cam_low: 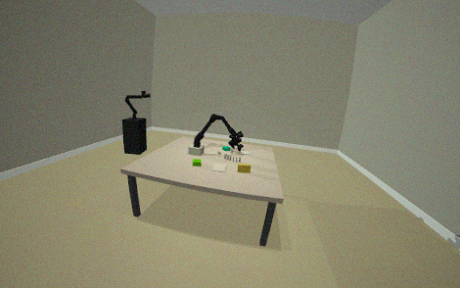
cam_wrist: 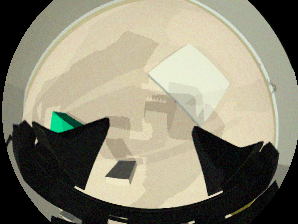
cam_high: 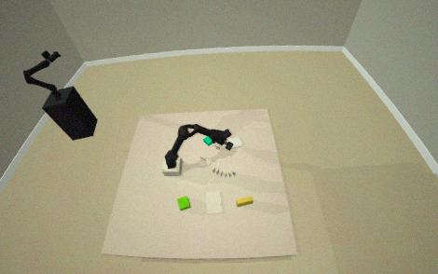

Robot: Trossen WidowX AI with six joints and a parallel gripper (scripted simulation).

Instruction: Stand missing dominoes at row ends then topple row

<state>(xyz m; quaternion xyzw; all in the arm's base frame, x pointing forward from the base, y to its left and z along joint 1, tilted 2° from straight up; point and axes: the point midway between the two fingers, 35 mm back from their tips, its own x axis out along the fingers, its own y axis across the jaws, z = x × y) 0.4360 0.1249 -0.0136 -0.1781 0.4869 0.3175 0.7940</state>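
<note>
My gripper tip is now 12 cm past the teal block, 7 cm to the right of it and 1 cm above it. Round my gripper tip: white pad: 19 cm behind, 47 cm to the right, 3 cm below; white tile: 9 cm ahead, 1 cm to the left, 3 cm below; yellow block: 3 cm ahead, 53 cm to the right.
</note>
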